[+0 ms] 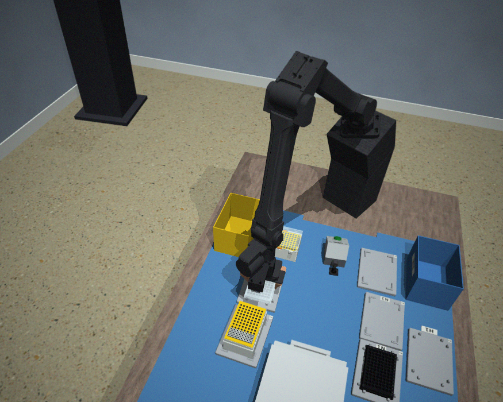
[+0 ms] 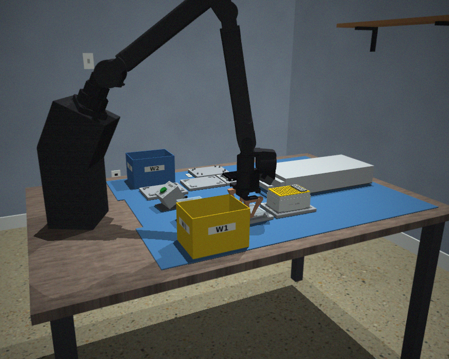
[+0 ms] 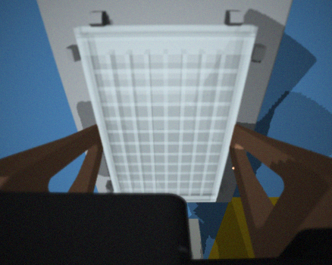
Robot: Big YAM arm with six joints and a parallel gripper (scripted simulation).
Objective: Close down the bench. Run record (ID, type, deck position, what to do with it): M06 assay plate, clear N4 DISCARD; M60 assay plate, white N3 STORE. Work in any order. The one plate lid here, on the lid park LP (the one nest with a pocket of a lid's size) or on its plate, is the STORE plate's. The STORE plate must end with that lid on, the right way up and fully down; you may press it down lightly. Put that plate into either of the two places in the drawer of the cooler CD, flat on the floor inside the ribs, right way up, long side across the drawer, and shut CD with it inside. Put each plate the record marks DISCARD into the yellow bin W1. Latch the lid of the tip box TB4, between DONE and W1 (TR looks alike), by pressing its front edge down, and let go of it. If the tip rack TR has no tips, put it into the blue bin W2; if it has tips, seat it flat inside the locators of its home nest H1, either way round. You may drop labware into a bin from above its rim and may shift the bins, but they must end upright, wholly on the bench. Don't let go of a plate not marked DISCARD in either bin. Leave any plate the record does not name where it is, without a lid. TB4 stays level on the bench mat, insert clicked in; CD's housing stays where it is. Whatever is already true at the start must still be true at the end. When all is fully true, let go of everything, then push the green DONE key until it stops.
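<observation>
Right now my hand is right at the clear assay plate M06. Also, from my hand: nest N2: 18 cm ahead, 2 cm to the right, 2 cm below; tip rack TR: 17 cm ahead, 3 cm to the right, 3 cm above; nest N4: 2 cm below.
</observation>
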